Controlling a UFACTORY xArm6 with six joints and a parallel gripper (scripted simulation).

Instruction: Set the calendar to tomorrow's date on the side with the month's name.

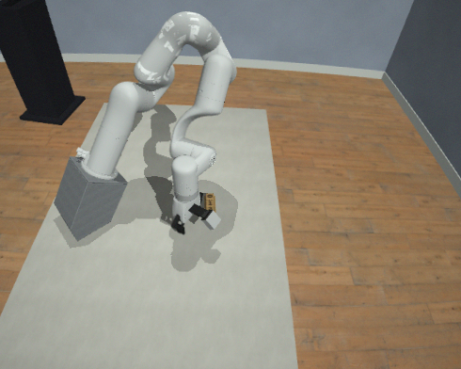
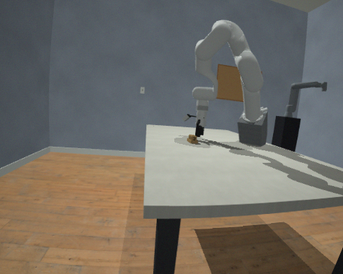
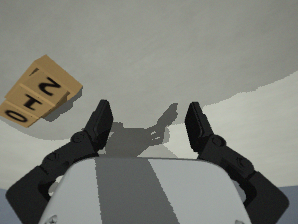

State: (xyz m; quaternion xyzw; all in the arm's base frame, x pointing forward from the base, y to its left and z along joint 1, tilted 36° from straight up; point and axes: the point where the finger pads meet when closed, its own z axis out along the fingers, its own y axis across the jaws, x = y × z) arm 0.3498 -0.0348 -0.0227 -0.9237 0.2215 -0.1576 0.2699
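Right now the wooden digit cube is 6 cm ahead of my hand, 9 cm to the left of it and 1 cm below it. From my hand the other things lie so: wooden calendar tray: 5 cm ahead, 11 cm to the left, 3 cm below.
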